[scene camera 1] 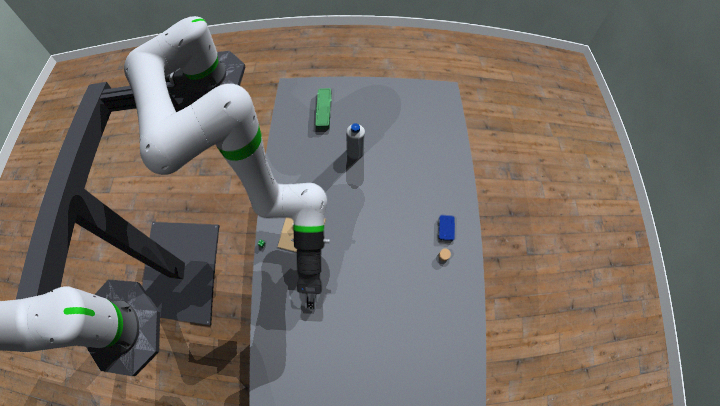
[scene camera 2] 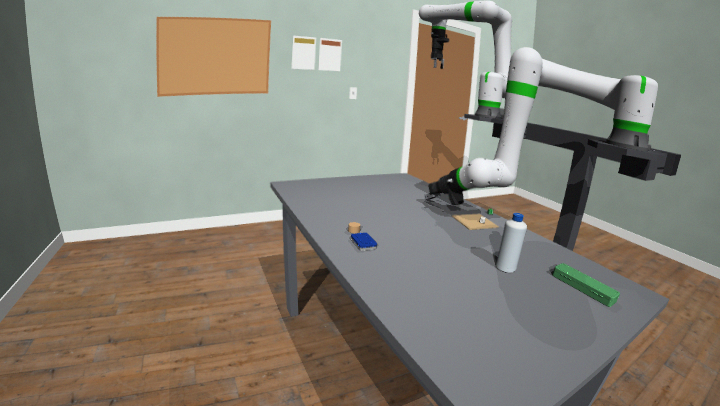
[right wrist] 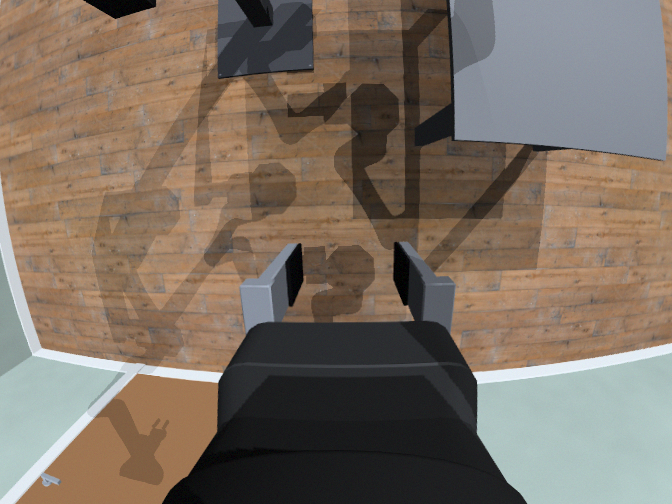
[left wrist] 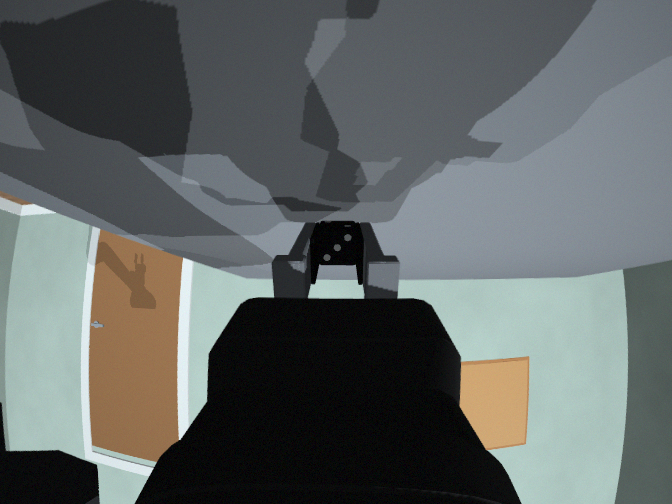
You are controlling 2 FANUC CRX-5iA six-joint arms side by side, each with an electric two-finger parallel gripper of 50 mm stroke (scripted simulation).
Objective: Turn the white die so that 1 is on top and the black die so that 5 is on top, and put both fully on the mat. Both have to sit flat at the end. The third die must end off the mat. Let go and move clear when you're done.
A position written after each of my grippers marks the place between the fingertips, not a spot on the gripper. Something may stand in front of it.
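My left gripper (scene camera 1: 311,307) and (left wrist: 337,241) is in view, and so is my right gripper (right wrist: 347,261). I see a black die (left wrist: 337,240), though in the right wrist view the die is out of frame. There is a green box (scene camera 2: 606,295) too; the right wrist view has the box out of frame. A white bottle (scene camera 2: 514,232) is also visible to me.
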